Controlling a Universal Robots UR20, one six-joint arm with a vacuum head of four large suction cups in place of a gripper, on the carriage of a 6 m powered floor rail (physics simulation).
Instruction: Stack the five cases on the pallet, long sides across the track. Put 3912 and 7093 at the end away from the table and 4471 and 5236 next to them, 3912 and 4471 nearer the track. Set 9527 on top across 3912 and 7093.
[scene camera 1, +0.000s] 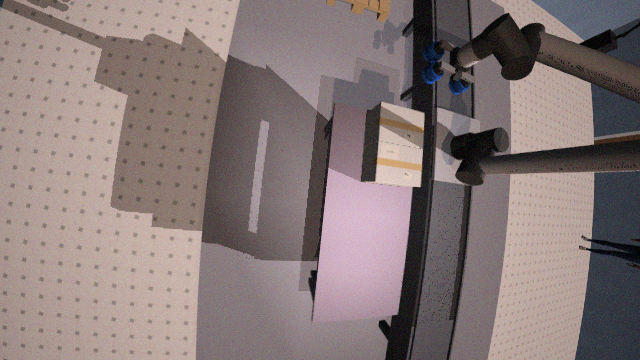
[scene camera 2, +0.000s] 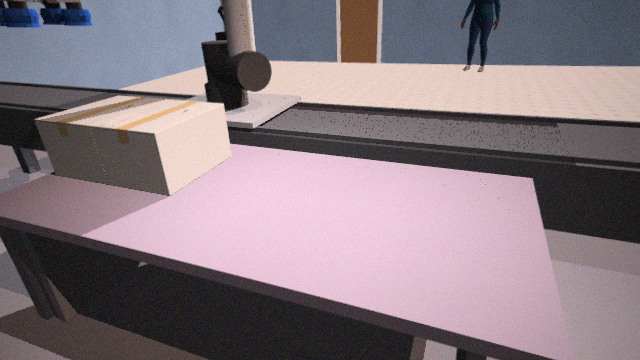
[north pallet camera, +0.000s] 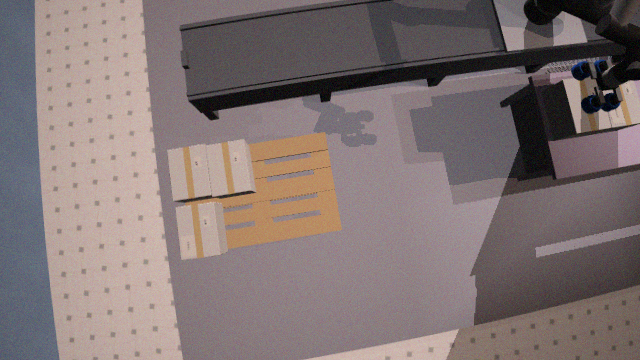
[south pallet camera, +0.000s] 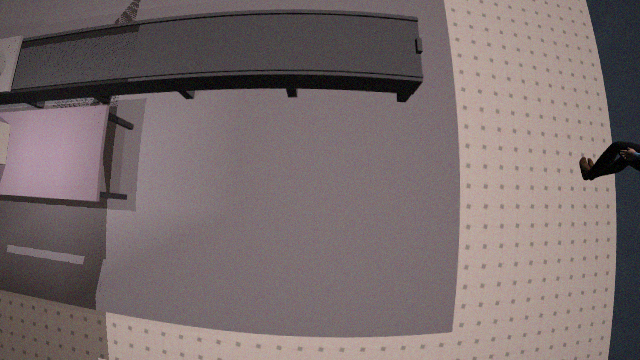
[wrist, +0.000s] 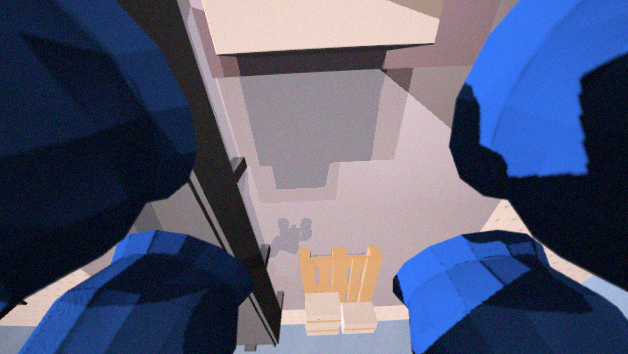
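Pixels of known places: hand, its tool point: (scene camera 2: 42, 25) (north pallet camera: 592, 88) (wrist: 321, 218); arm's base, origin of its link: (scene camera 1: 459, 148) (scene camera 2: 228, 104) (north pallet camera: 538, 11).
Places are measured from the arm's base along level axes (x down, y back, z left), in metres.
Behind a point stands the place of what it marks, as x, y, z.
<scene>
My suction head (scene camera 1: 447, 67) @[-0.503, -0.801, -0.228] (scene camera 2: 47, 17) (north pallet camera: 596, 85) @[-0.503, -0.801, -0.228] is open, bare of any case, and hangs high near the pallet-side end of the pink table (scene camera 1: 365, 240) @[0.040, -0.920, 0.924] (scene camera 2: 325, 225) @[0.040, -1.021, 1.033] (south pallet camera: 55, 150) @[0.040, -0.884, 1.096]. Two taped cases stand side by side on it: one (scene camera 1: 402, 127) @[-0.195, -0.830, 0.024] (scene camera 2: 72, 145) @[-0.107, -1.018, 0.027] at the pallet-side end, the other (scene camera 1: 397, 172) @[-0.194, -0.847, 0.359] (scene camera 2: 135, 160) @[-0.083, -1.018, 0.324] against it. On the wooden pallet (north pallet camera: 300, 145) @[0.426, -0.678, -1.986] (wrist: 340, 255) @[0.481, -1.002, -1.773], a case (north pallet camera: 197, 172) @[0.192, -0.803, -2.766] stands at the far end nearer the track, another case (north pallet camera: 232, 167) @[0.192, -0.809, -2.505] is next to it tableward, and a third case (north pallet camera: 200, 230) @[0.193, -1.226, -2.801] is at the far end away from the track. Numbers are unreadable.
The dark floor rail (scene camera 1: 440, 240) (north pallet camera: 300, 50) (south pallet camera: 250, 50) runs along the table and pallet. The arm's pale carriage (scene camera 2: 260, 115) @[0.000, -0.165, 0.320] stands on it beside the table. A person (scene camera 2: 480, 25) stands beyond the rail; another person (south pallet camera: 600, 165) shows at the far right.
</scene>
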